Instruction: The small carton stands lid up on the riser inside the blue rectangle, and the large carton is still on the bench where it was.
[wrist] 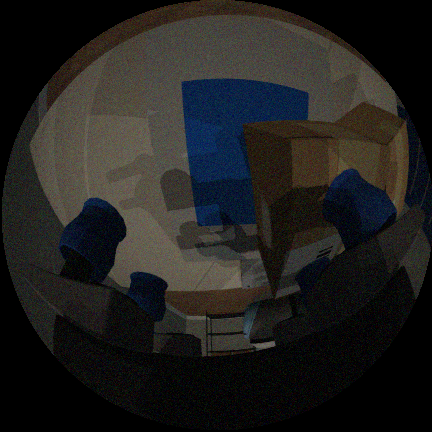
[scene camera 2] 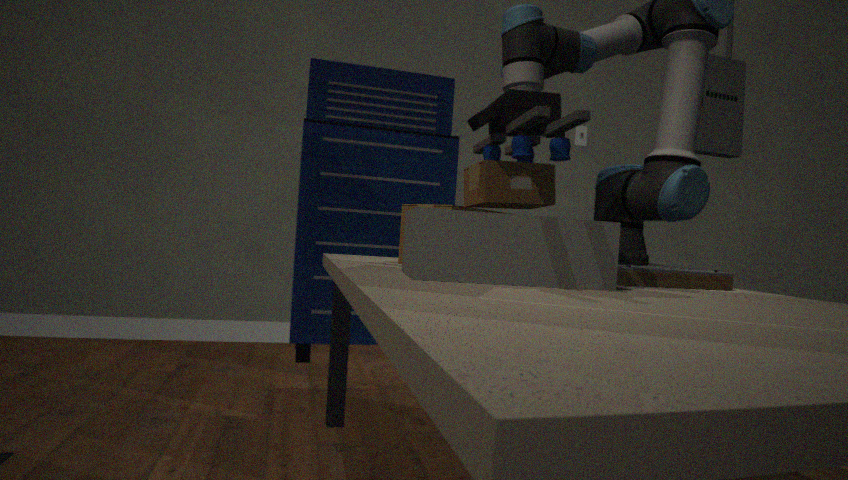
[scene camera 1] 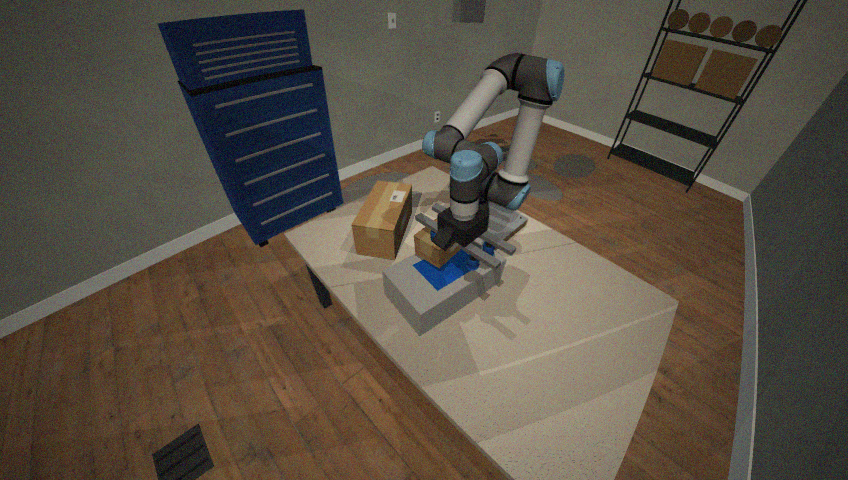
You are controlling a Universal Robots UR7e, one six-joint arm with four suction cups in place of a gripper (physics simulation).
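Note:
The small carton hangs lid up under my suction gripper, which is shut on its top. Its base is level with the top of the grey riser; I cannot tell whether they touch. It is over the back left part of the blue rectangle, most of which shows bare in the wrist view. The large carton stands on the bench, just left of the riser.
A blue drawer cabinet stands behind the bench's left end. The arm's base is right behind the riser. A black shelf rack stands in the far right corner. A floor vent lies at the front left.

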